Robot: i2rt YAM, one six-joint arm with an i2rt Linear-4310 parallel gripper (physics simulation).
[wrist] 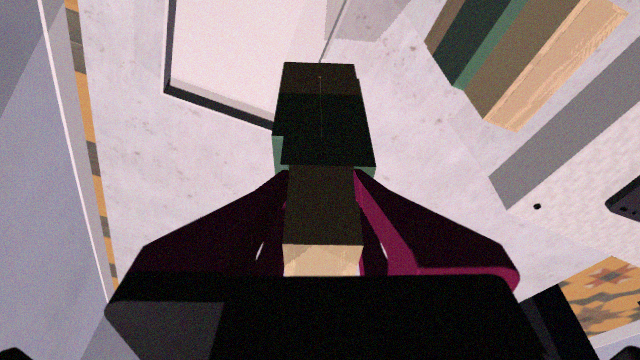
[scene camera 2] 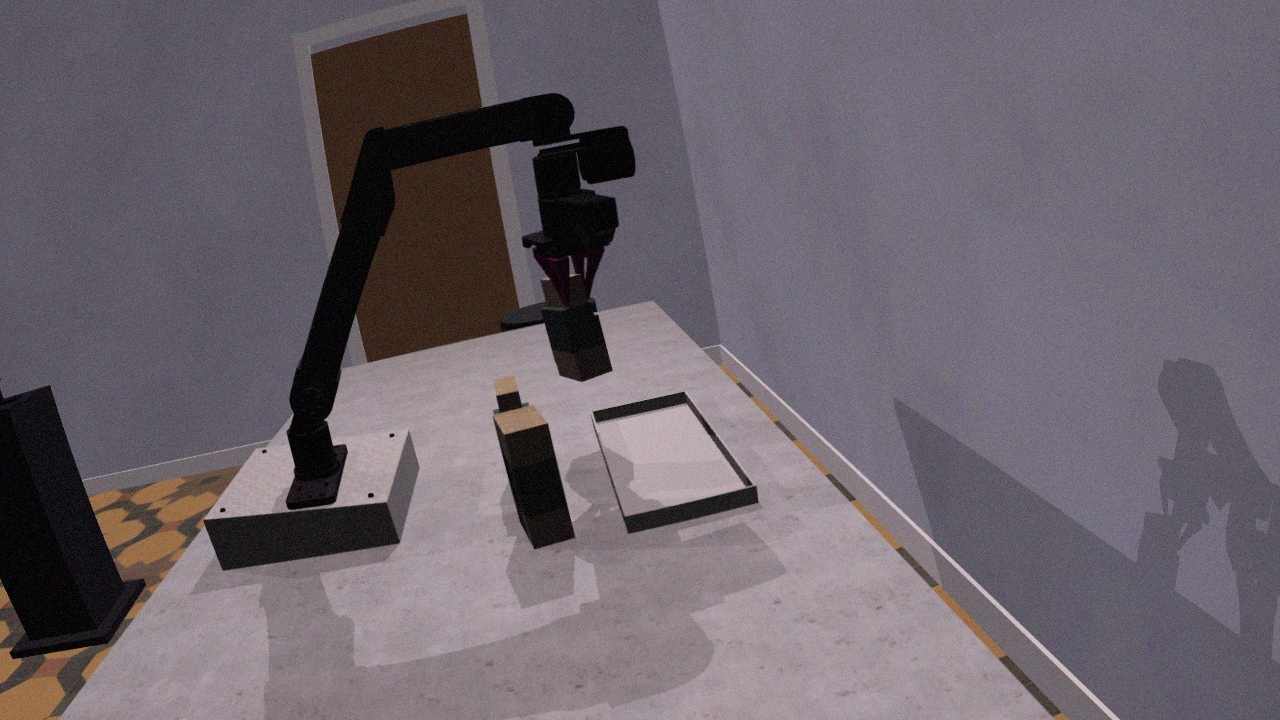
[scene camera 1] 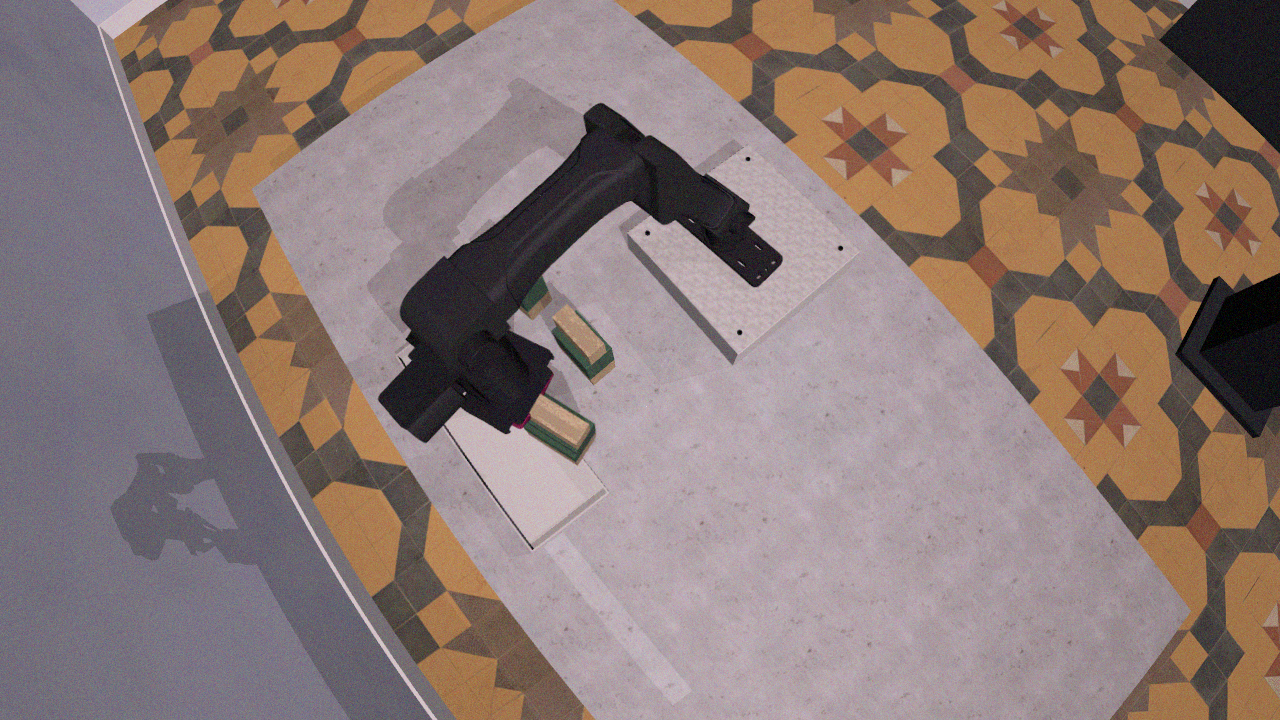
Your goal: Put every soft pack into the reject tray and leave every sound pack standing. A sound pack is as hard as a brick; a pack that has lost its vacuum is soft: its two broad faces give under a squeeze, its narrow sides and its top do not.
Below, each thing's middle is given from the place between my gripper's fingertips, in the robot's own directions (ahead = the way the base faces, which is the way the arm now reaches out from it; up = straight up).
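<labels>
Reject tray (scene camera 2: 667, 464): my hand is 80 mm to the left of the tray, 60 mm short of it and 200 mm above it.
</labels>
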